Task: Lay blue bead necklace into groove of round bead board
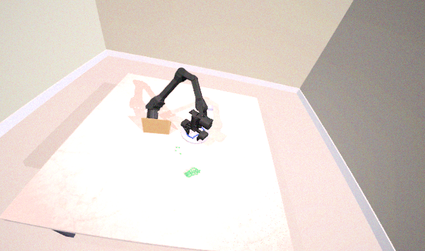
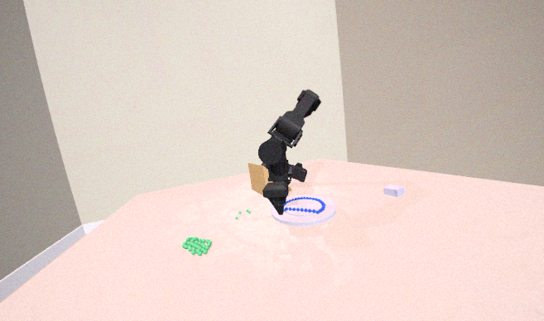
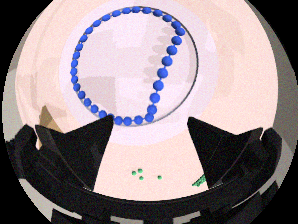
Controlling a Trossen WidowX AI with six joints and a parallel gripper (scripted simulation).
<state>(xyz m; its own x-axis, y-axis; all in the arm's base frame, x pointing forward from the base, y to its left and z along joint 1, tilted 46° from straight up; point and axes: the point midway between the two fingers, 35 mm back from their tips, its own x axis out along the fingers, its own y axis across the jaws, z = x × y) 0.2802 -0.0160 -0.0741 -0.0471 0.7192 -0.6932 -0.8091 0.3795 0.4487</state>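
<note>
Right now my gripper tip is 6 cm to the right of the round white bead board, 1 cm short of it and 1 cm above it. The rest, counted from my gripper tip: small grey block (36 cm to the left, 12 cm ahead, 1 cm below).
</note>
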